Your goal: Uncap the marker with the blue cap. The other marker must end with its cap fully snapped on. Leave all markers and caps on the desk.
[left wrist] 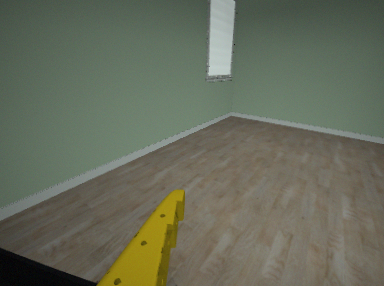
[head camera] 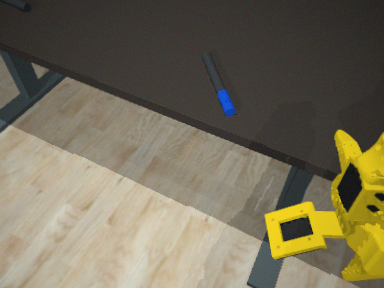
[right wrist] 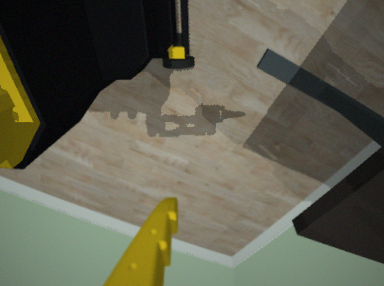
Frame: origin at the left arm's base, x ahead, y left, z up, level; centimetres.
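Seen in the pictures: left end effector, tool point: [left wrist: 184, 200]; right end effector, tool point: [head camera: 346, 273] [right wrist: 177, 210].
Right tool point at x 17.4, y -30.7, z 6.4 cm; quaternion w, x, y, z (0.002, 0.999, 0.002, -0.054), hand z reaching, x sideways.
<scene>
Pixels of each thing's top centre, then the offset from my right tool point to it. "spot": a spot on its surface instead. Level surfaces: height alone.
- marker with the blue cap, middle of its top: [head camera: 226, 98] dx +33.6, dy +8.6, dz -9.9 cm
- dark desk, its level: dz -11.9 cm
- second dark marker, surface spot: [head camera: 18, 4] spot: dx +61.0, dy +53.8, dz -10.3 cm
- desk's corner, surface spot: [right wrist: 345, 215] spot: dx +18.9, dy -15.5, dz -11.9 cm
The marker with the blue cap [head camera: 226, 103] lies on the dark desk [head camera: 125, 65] in the head camera view, near the front edge. Its dark barrel [head camera: 213, 71] points up and slightly left, and the cap is on its lower end. A second dark marker [head camera: 18, 4] is partly cut off at the top left corner; its cap cannot be made out. My right gripper [head camera: 350, 147] [right wrist: 171, 205] is off the desk's front edge at the lower right, apart from both markers. It is open and empty. My left gripper [left wrist: 178, 197] is open and empty, with floor and walls beyond it; no marker shows there.
A desk leg [head camera: 287, 210] [right wrist: 310, 85] stands below the front edge, near my right arm. Another leg [head camera: 22, 80] is at the left. In the right wrist view, the desk's corner [right wrist: 345, 215] is at the right and the black cart body [right wrist: 60, 65] at the upper left.
</scene>
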